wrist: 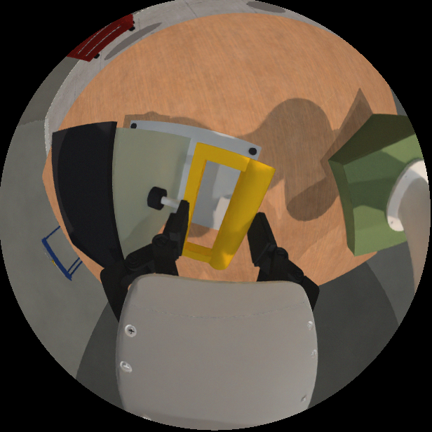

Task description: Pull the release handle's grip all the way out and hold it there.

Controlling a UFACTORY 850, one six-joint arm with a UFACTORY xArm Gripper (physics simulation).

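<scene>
The release handle's yellow grip [241, 215] is a thick bar on the right side of a yellow rectangular frame, tilted in the wrist view. The frame stands over a grey plate [225, 141] beside a pale green housing [145, 160]. My gripper [220, 217] is open, with its black fingers on either side of the yellow frame. The left fingertip overlaps the frame's left bar in view; whether it touches cannot be told. The right finger stands close to the grip's right side with a narrow gap. The fingers hide part of the frame's lower left side.
A black block [84, 185] adjoins the housing on the left. A black knob [157, 198] on a pale rod sticks out beside the left finger. A green angular object [367, 195] stands at the right on the wooden table top [240, 65], with a pale curved part beside it.
</scene>
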